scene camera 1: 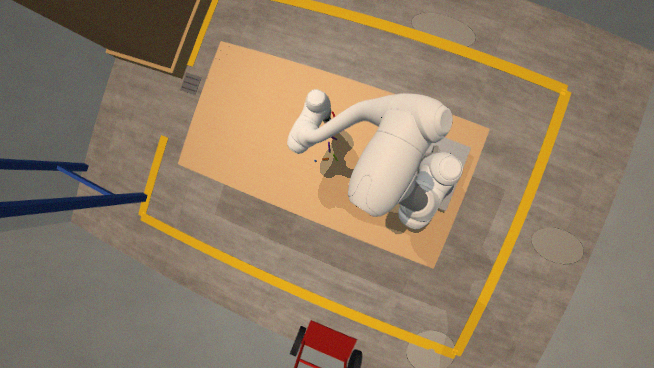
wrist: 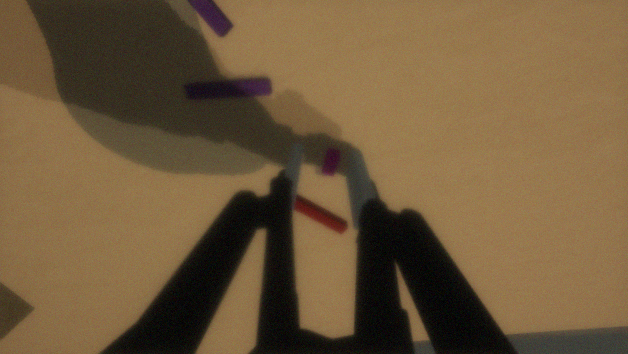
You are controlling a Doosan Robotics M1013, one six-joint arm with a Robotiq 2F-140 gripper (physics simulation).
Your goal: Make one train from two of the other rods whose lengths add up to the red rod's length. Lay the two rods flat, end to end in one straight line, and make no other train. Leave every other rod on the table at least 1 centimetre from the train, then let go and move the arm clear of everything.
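Places are measured from the arm's base along level axes (x left, y back, z up), in millimetres.
Pixels of known places: gripper, fingertip midpoint: (wrist: 325, 161).
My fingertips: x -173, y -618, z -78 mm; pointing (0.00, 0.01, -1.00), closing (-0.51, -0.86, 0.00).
Ahead of a thing's pixels: the offset from my fingertips to its top centre. Level surfaces: height alone.
My gripper (scene camera 1: 327, 118) (wrist: 325, 161) is partly open, with nothing held between its fingers. In the wrist view the red rod {dx -43, dy +29, dz +7 mm} (scene camera 1: 333, 114) (wrist: 321, 215) lies on the table, seen through the gap, its left end at the left finger's edge. A short magenta rod {dx -1, dy -5, dz +7 mm} (wrist: 331, 161) shows between the fingertips, in shadow. A purple rod {dx +82, dy +41, dz +7 mm} (wrist: 228, 88) lies farther up, half shaded, and another purple rod {dx +141, dy +31, dz +7 mm} (scene camera 1: 329, 147) (wrist: 214, 17) is cut off by the top edge. In the scene view a green rod {dx +198, dy +80, dz +7 mm} (scene camera 1: 335, 157), an orange rod {dx +217, dy +23, dz +7 mm} (scene camera 1: 325, 159) and a small blue rod {dx +238, dy -37, dz +7 mm} (scene camera 1: 315, 161) lie apart.
The rods lie on the tan table {dz -3 mm} (scene camera 1: 250, 110). The arm (scene camera 1: 395, 150) reaches over it and hides part of the rod area; its shadow falls across several rods. A red cart (scene camera 1: 330, 336) stands on the floor beyond the table, and a brown cabinet (scene camera 1: 140, 25) is at the upper left.
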